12 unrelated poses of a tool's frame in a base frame.
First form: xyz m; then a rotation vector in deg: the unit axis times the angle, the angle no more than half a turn.
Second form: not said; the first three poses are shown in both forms.
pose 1, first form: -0.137 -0.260 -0.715 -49.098 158.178 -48.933
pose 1, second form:
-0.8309 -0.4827 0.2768
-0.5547 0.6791 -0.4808
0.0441 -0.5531 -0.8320
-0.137 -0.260 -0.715

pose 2, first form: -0.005 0.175 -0.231 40.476 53.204 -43.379
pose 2, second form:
0.3908 0.8140 0.4299
-0.2571 0.5449 -0.7981
-0.8838 0.2013 0.4222
-0.005 0.175 -0.231

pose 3, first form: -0.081 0.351 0.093 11.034 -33.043 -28.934
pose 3, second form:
0.7212 0.4013 -0.5647
-0.5067 0.8614 -0.0350
0.4724 0.3113 0.8246
-0.081 0.351 0.093

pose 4, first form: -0.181 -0.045 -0.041 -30.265 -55.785 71.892
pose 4, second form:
0.0071 -0.5433 -0.8395
0.9482 0.2704 -0.1670
0.3177 -0.7948 0.5170
-0.181 -0.045 -0.041

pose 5, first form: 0.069 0.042 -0.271 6.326 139.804 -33.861
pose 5, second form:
-0.8054 0.2154 0.5522
-0.0611 0.8965 -0.4389
-0.5896 -0.3872 -0.7088
0.069 0.042 -0.271

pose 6, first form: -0.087 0.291 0.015 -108.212 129.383 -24.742
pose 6, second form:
-0.1859 -0.9329 0.3086
-0.9809 0.1579 -0.1138
0.0574 -0.3238 -0.9444
-0.087 0.291 0.015

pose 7, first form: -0.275 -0.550 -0.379 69.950 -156.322 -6.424
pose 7, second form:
-0.6574 -0.7348 -0.1672
-0.7460 0.6659 0.0068
0.1063 0.1292 -0.9859
-0.275 -0.550 -0.379

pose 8, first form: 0.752 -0.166 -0.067 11.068 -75.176 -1.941
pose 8, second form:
0.2578 -0.0844 -0.9625
-0.1340 0.9834 -0.1221
0.9569 0.1604 0.2422
0.752 -0.166 -0.067

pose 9, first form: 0.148 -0.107 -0.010 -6.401 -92.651 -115.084
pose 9, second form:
-0.8435 0.4638 -0.2709
-0.3636 -0.1220 0.9235
0.3953 0.8775 0.2716
0.148 -0.107 -0.010

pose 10, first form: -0.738 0.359 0.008 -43.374 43.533 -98.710
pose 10, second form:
-0.2419 0.5597 0.7926
-0.9627 -0.2405 -0.1241
0.1212 -0.7930 0.5970
-0.738 0.359 0.008

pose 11, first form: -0.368 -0.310 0.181 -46.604 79.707 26.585
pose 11, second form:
0.1542 -0.7201 0.6765
-0.1699 0.6551 0.7362
-0.9733 -0.2285 -0.0213
-0.368 -0.310 0.181

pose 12, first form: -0.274 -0.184 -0.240 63.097 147.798 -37.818
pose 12, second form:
-0.6791 0.7317 0.0582
0.6139 0.6096 -0.5016
-0.4025 -0.3049 -0.8632
-0.274 -0.184 -0.240

